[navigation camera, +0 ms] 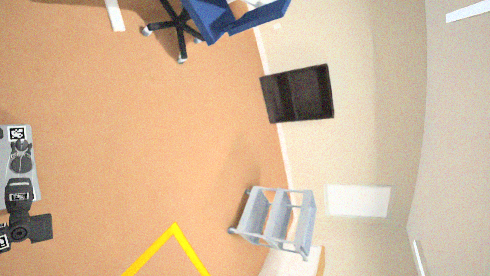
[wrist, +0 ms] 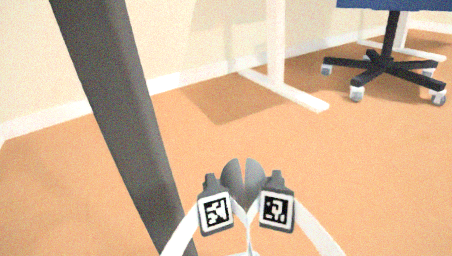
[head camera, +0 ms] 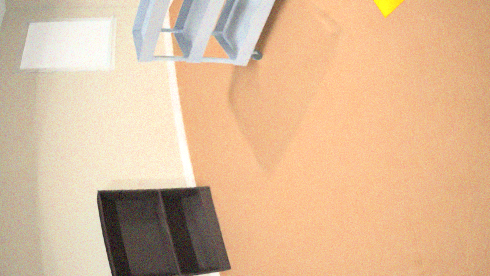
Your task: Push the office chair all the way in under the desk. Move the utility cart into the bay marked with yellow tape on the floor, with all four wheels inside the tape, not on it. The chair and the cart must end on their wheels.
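Seen in the pictures: gripper, fingertip midpoint: (navigation camera: 22,139) (wrist: 242,177); robot's base at its link origin: (navigation camera: 22,162).
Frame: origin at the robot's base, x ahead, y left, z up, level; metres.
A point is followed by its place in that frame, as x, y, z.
Observation:
The office chair (navigation camera: 206,19) @(0.929, 0.846, 0.470) (wrist: 386,65) @(0.981, 0.984, 0.113), blue on a black five-arm base, stands on its wheels; its upper part is cut off in the wrist view. Beside it in the wrist view, the desk's white leg (wrist: 275,45) @(0.401, 1.109, 0.247) and floor foot show; the desk top is out of frame there. The light blue-grey utility cart (head camera: 150,30) @(1.794, -0.798, 0.839) (navigation camera: 254,212) @(1.906, -0.995, 0.150) stands upright near the wall. A yellow tape corner (head camera: 389,6) @(0.810, -0.697, 0.001) (navigation camera: 150,251) @(0.585, -0.779, 0.001) lies on the floor, apart from the cart; the rest of the bay is cut off. My gripper (wrist: 242,177) @(0.016, 0.093, 0.401) is shut and empty, above the floor, away from chair and cart.
A dark shelf unit (head camera: 106,230) @(3.081, 0.483, 1.014) (navigation camera: 328,92) @(3.065, 0.527, 1.007) stands against the wall between chair and cart. A white piece of furniture (navigation camera: 302,262) @(1.733, -1.417, 0.809) with a wooden side stands close to the cart. A white panel (head camera: 67,44) @(3.833, -1.548, 1.412) (navigation camera: 357,200) @(3.829, -1.530, 1.425) is on the wall. A dark robot bar (wrist: 117,105) @(-0.065, 0.116, 0.466) crosses the wrist view.

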